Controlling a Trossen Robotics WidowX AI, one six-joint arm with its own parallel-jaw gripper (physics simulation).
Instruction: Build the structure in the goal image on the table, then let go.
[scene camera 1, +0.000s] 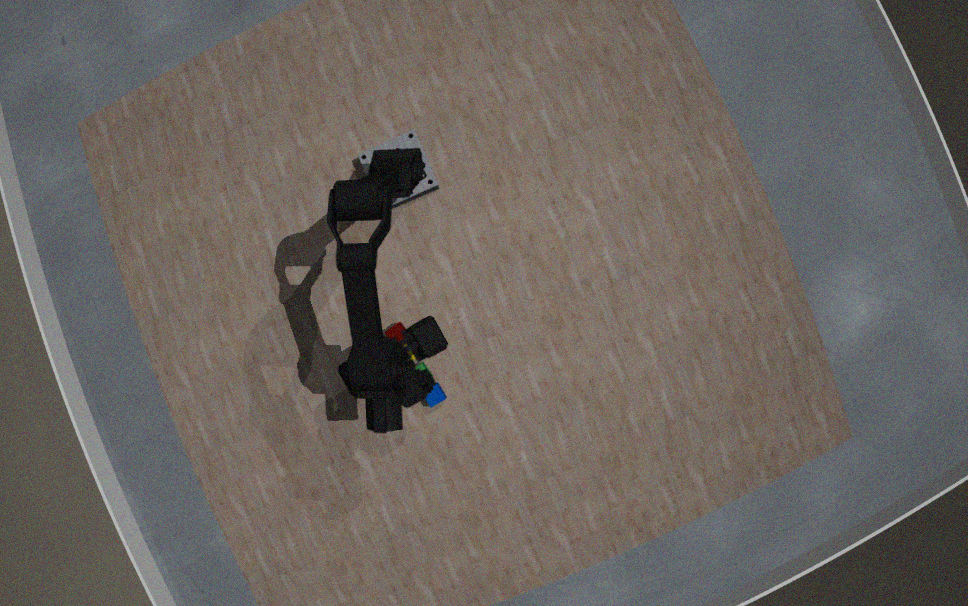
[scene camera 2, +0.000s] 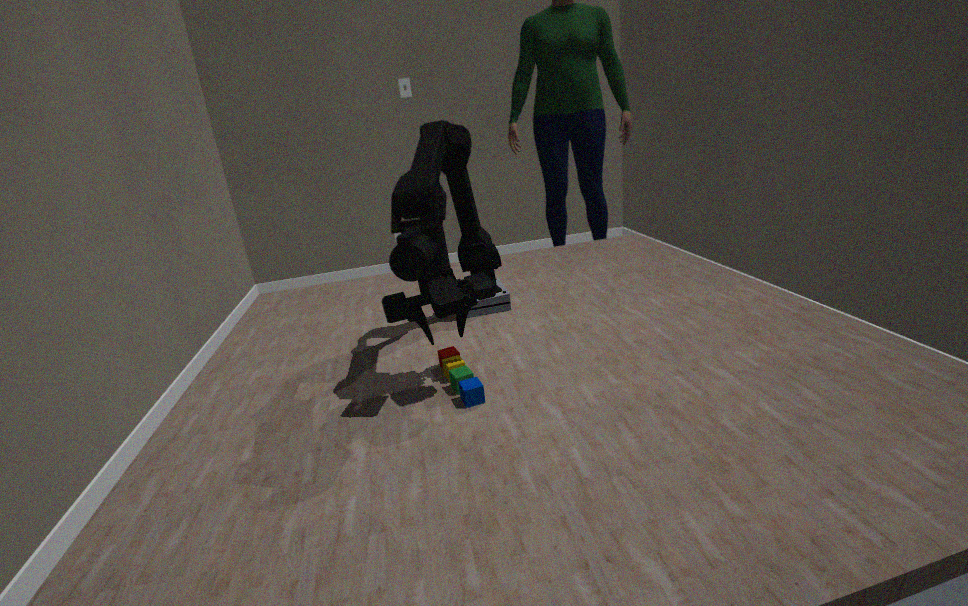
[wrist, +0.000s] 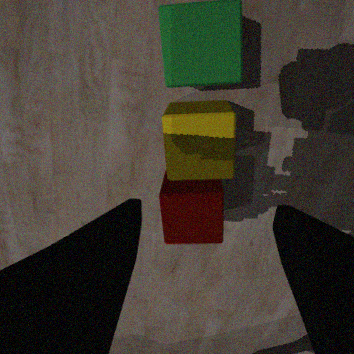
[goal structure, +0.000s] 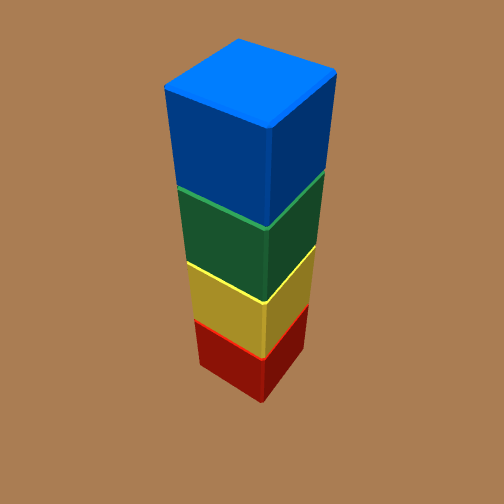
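A red cube (scene camera 1: 394, 331) (scene camera 2: 448, 353) (wrist: 193, 218), a yellow cube (scene camera 1: 412, 356) (scene camera 2: 455, 370) (wrist: 200, 155), a green cube (scene camera 1: 422, 366) (scene camera 2: 461, 378) (wrist: 202, 45) and a blue cube (scene camera 1: 435, 395) (scene camera 2: 472, 392) stand in a row on the table, red at the base end and blue at the far end. Green stands apart from yellow. Yellow overlaps red's edge in the wrist view; whether they touch is unclear. My gripper (scene camera 2: 447, 339) (wrist: 208, 213) is open and empty, above the red end of the row. Its fingertips are hidden in scene camera 1. The blue cube does not show in the wrist view.
The arm's grey base plate (scene camera 1: 430, 182) (scene camera 2: 492, 305) is at the back of the wood-look table (scene camera 1: 607, 285) (scene camera 2: 607, 464). The arm and its shadow lie beside the cubes. A person in a green shirt (scene camera 2: 567, 60) stands beyond the table near the walls.
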